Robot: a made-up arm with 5 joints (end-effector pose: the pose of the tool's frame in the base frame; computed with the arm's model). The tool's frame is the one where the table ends. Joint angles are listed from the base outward.
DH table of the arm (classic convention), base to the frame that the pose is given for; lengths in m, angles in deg. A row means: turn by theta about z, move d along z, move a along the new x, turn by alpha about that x. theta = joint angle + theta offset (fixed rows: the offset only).
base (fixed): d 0; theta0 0; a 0; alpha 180
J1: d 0.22; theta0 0; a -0.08; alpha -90
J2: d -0.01; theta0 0; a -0.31; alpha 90
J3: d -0.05; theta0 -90; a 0.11; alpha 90
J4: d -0.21; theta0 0; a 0.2; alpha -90
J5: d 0; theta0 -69.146; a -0.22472; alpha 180
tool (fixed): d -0.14; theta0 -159.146; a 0; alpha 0
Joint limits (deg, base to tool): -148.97..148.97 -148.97..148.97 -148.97..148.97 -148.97..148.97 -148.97..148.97
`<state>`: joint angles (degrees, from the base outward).
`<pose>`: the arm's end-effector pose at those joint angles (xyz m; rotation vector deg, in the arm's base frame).
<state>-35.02 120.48 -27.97 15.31 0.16</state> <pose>-0.1859 0.3253 -0.1846 -0.32 -127.89 20.18</pose>
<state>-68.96 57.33 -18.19 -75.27 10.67</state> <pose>-0.4220 -0.0151 -0.1790 77.54 10.97 100.12</pose>
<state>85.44 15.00 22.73 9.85 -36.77</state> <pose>0.1749 -0.1494 -0.2923 -15.35 -0.35 -72.19</pose>
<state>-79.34 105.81 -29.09 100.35 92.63</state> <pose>-0.0641 -0.0956 -0.4267 93.07 -101.10 -84.75</pose>
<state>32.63 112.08 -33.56 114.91 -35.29</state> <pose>0.0691 0.1249 -0.0668 -134.76 -24.28 -98.36</pose>
